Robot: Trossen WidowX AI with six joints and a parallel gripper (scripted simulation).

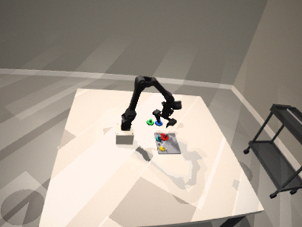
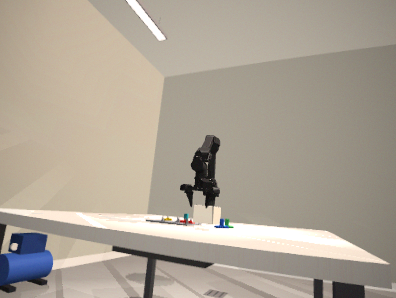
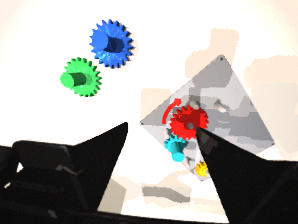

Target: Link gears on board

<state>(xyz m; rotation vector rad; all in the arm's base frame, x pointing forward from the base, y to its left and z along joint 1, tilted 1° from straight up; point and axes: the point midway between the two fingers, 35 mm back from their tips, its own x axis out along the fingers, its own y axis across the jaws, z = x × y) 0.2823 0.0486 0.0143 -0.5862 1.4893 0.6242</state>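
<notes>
The blue gear lies 10 mm ahead of my gripper tip, 120 mm to the left of it and 70 mm below it. From my gripper tip the other things lie so: cyan gear: 30 mm behind, 80 mm to the right, 60 mm below; red gear: 20 mm ahead, 60 mm to the right, 70 mm below; red arrow: 10 mm ahead, 20 mm to the right, 70 mm below.
</notes>
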